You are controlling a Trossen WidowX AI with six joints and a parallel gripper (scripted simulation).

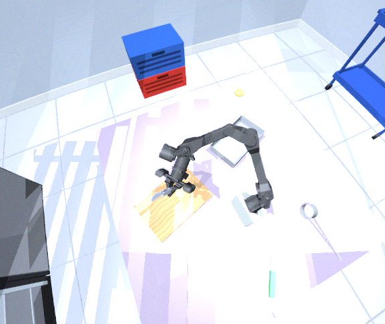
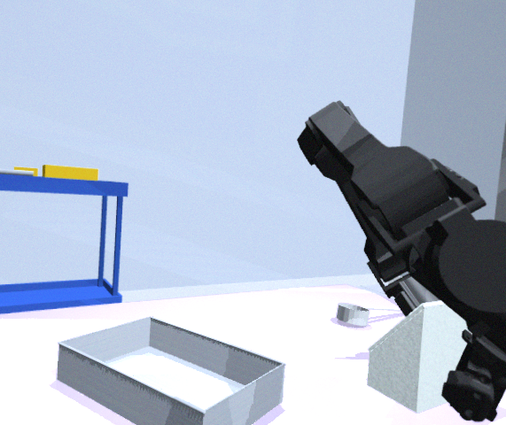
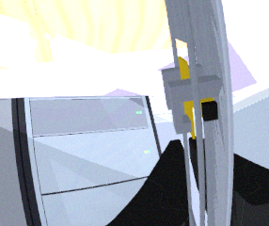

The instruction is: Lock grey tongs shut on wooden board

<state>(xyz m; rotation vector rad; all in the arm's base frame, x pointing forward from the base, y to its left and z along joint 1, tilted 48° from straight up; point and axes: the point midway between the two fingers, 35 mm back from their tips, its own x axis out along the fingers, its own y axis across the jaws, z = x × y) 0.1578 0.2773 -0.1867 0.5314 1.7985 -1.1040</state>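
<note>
The yellow mark is 4 cm ahead of my gripper tip, 4 cm to the right of it and 1 cm below it. Round my gripper tip: roasting tin: 25 cm ahead, 47 cm to the right, 13 cm below; then wooden board: 1 cm ahead, 1 cm to the right, 15 cm below.
</note>
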